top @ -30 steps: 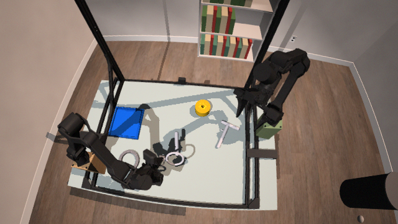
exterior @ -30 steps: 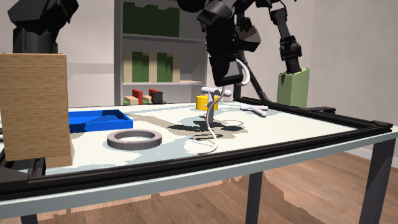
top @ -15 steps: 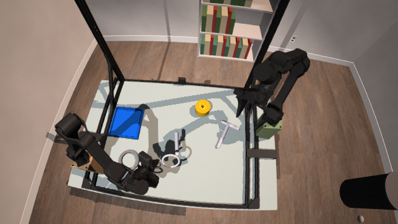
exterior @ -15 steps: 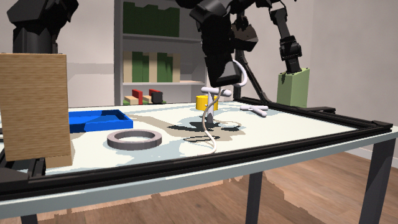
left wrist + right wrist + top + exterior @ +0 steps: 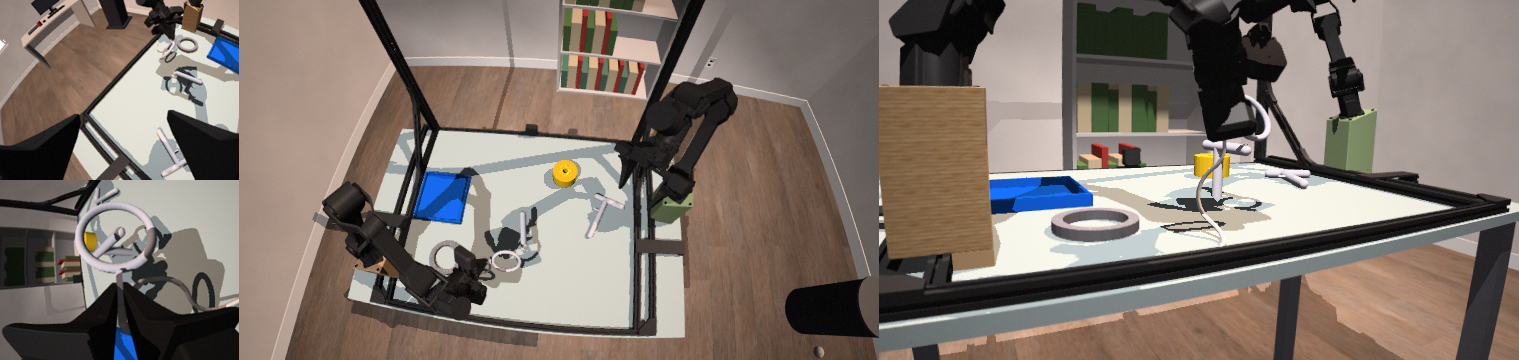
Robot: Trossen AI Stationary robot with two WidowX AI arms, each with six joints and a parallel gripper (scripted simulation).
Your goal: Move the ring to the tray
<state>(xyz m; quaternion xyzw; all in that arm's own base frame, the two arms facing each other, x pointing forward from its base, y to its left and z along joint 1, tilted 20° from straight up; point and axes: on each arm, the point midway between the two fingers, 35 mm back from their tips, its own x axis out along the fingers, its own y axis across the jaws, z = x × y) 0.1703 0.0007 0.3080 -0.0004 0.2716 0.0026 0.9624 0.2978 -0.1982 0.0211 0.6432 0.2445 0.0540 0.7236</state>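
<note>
The blue tray is 320 mm behind my right hand, 150 mm to the right of it and 170 mm below it.
</note>
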